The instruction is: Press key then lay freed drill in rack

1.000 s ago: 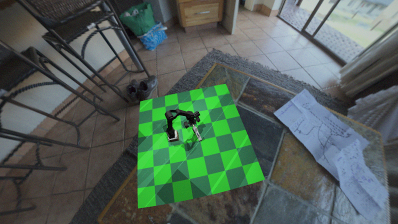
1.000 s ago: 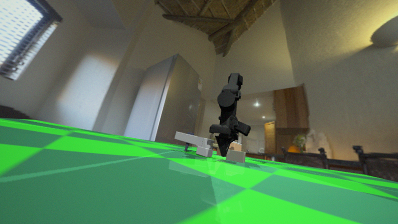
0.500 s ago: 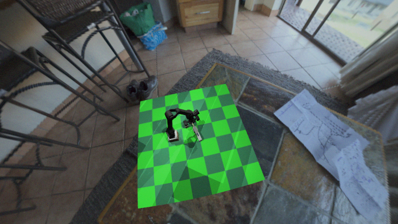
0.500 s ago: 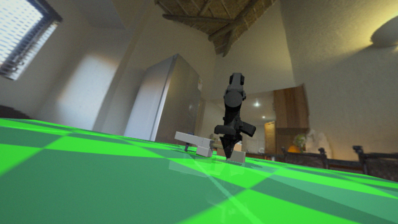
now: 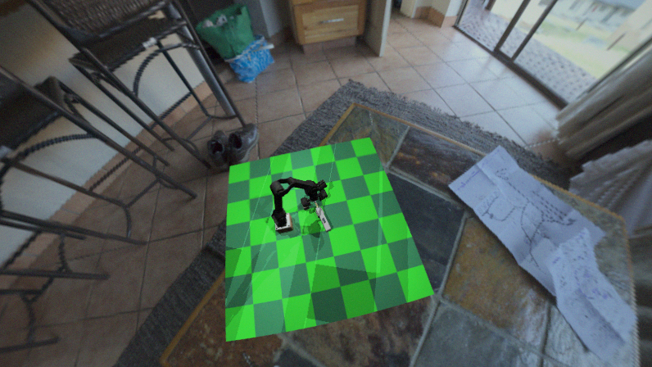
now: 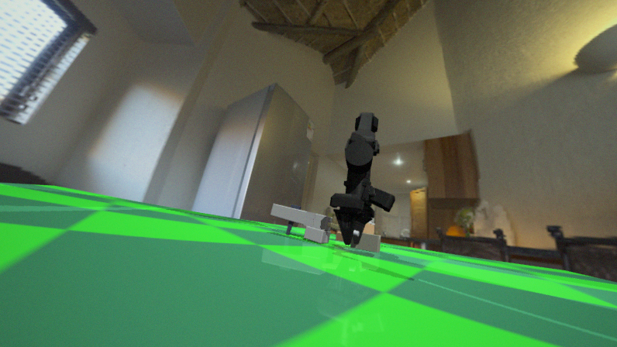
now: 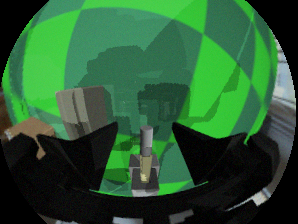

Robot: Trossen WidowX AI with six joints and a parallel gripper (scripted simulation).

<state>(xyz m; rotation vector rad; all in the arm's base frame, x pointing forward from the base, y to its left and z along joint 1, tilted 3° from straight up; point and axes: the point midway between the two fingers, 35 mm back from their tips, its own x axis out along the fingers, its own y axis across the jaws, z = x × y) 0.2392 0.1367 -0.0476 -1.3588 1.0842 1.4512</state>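
Right now my gripper tip is 10 mm short of the drill, 50 mm to the left of it and 30 mm below it. The rest, counted from my gripper tip: long grey holder (40 mm ahead, 150 mm to the right, 40 mm above); dark key (50 mm ahead, 170 mm to the right, 40 mm above); small grey rack block (80 mm behind, 10 mm to the right, 10 mm above).
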